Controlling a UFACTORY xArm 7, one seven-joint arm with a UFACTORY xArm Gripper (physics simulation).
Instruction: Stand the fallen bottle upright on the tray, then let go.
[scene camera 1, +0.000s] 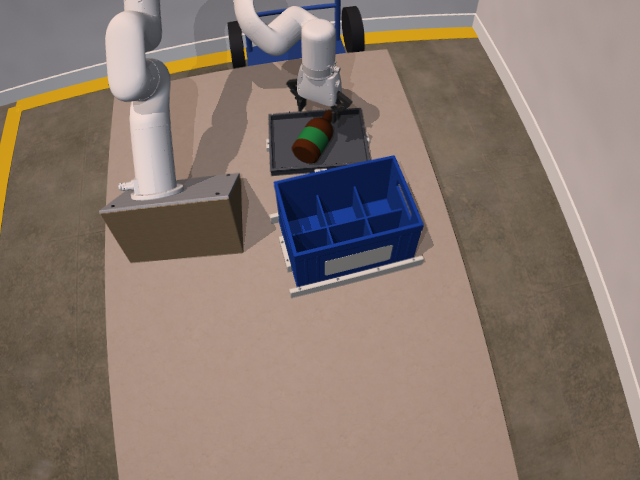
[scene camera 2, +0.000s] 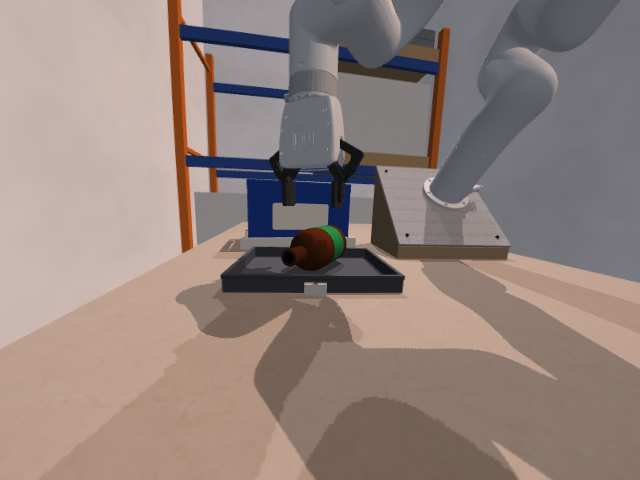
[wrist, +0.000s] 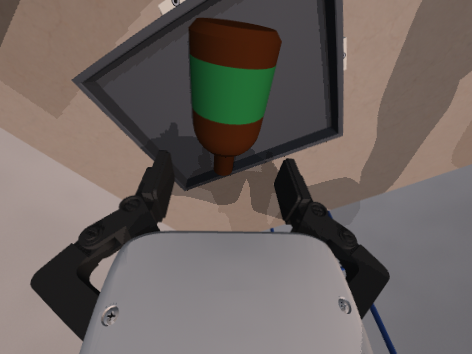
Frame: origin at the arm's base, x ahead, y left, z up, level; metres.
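Seen in the pictures: gripper, fingertip midpoint: (scene camera 1: 318, 113) (scene camera 2: 311, 206) (wrist: 227, 168); arm's base, origin of the base link: (scene camera 1: 157, 193) (scene camera 2: 444, 194).
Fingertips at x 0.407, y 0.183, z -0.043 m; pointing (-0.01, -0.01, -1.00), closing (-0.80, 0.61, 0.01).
Offsets run from my fingertips to a thing's top centre.
The brown bottle @[0.005 m back, 0.004 m right, 0.037 m down] (scene camera 1: 312, 136) (scene camera 2: 316, 248) (wrist: 232, 92) with a green band lies on its side in the dark tray @[0.005 m back, 0.003 m right, 0.090 m down] (scene camera 1: 270, 131) (scene camera 2: 258, 284) (wrist: 300, 75). In scene camera 2 its neck points toward the camera and to the left. In scene camera 1 the neck reaches the tray's far edge. My gripper (scene camera 1: 317, 113) (scene camera 2: 313, 204) (wrist: 227, 168) is open and empty, above the neck end of the bottle and apart from it. In the wrist view the neck shows between the fingertips but lies beyond them.
A blue divided crate @[0.001 m ahead, 0.307 m right, 0.059 m up] (scene camera 1: 308, 269) (scene camera 2: 258, 209) stands right beside the tray, with pale rails @[0.007 m ahead, 0.405 m right, 0.086 m down] (scene camera 1: 356, 277) at its foot. The arm's wooden pedestal (scene camera 1: 178, 232) (scene camera 2: 439, 227) stands to one side. A blue cart (scene camera 1: 289, 55) is past the table's far edge. An orange and blue rack (scene camera 2: 178, 103) stands behind.
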